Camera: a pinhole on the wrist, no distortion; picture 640 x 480 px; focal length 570.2 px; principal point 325.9 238.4 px. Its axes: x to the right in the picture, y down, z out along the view. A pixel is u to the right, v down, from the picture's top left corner.
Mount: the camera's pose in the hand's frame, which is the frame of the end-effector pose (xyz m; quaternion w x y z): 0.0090 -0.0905 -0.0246 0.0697 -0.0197 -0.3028 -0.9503
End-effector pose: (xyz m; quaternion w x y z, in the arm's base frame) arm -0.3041 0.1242 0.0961 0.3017 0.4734 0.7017 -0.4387
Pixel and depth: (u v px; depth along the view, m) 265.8 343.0 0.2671
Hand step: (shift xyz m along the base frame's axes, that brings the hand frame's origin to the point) 0.0118 -0.1758 -0.1398
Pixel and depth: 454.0 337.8 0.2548
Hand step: 0.0305 -0.2068 -0.0614
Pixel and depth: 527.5 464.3 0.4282
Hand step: 0.0491 -0.4381 -0.0893
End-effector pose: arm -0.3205 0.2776 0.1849 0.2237 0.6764 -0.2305 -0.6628
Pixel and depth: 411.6 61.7 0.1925
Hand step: -0.1020 -0.0339 0.0608
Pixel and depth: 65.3 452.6 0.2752
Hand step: -0.2468 -0.0890 -0.1218
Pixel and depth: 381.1 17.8 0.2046
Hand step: -0.1003 -0.0566 0.0705
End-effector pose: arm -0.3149 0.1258 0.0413 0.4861 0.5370 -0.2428 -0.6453
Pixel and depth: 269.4 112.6 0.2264
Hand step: -0.0888 -0.0816 0.0988
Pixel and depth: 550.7 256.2 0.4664
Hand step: -0.3073 0.0151 0.3162
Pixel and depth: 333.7 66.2 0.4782
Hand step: -0.1536 -0.1644 0.3480
